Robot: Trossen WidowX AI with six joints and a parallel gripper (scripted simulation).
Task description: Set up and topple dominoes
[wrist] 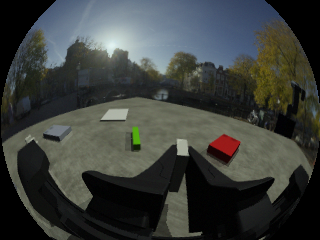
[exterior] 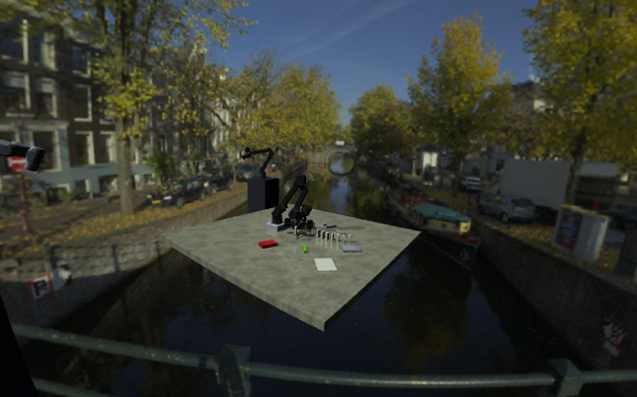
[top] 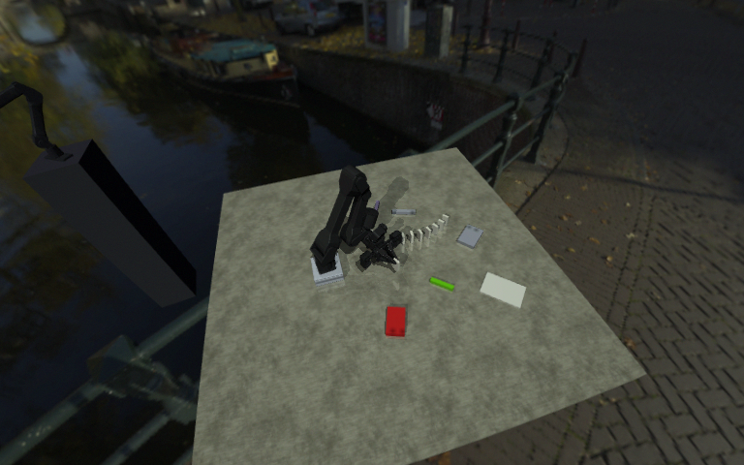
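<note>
My gripper tip is now 130 mm short of the green stick, 100 mm to the left of it and 80 mm above it. From my gripper tip the other things lie so: white sheet (320 mm ahead, 210 mm to the right, 80 mm below); grey flat pad (360 mm ahead, 50 mm to the left, 80 mm below); red block (80 mm behind, 170 mm to the right, 70 mm below).
</note>
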